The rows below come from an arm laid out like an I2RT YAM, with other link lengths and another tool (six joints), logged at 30 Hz.
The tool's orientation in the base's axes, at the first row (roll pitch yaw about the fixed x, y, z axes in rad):
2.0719, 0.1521, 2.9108
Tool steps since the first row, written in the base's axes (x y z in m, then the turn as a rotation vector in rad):
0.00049, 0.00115, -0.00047, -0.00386, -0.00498, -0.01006
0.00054, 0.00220, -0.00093, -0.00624, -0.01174, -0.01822
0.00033, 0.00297, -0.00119, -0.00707, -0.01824, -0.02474
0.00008, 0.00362, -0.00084, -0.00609, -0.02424, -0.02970
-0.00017, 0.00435, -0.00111, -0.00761, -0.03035, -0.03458
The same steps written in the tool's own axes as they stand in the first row. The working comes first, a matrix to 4 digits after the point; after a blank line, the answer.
The tool's axes in the first row as the columns of a matrix, in the base's axes (used below as rounded here):
-0.9622, -0.0195, 0.2715
0.2261, 0.4981, 0.8371
-0.1515, 0.8669, -0.4748

-0.00014, 0.00016, 0.00132, 0.00411, -0.01113, -0.00044
0.00012, 0.00028, 0.00243, 0.00611, -0.02152, -0.00287
0.00053, 0.00044, 0.00314, 0.00643, -0.03039, -0.00544
0.00087, 0.00107, 0.00345, 0.00488, -0.03770, -0.00784
0.00132, 0.00121, 0.00412, 0.00570, -0.04495, -0.01105

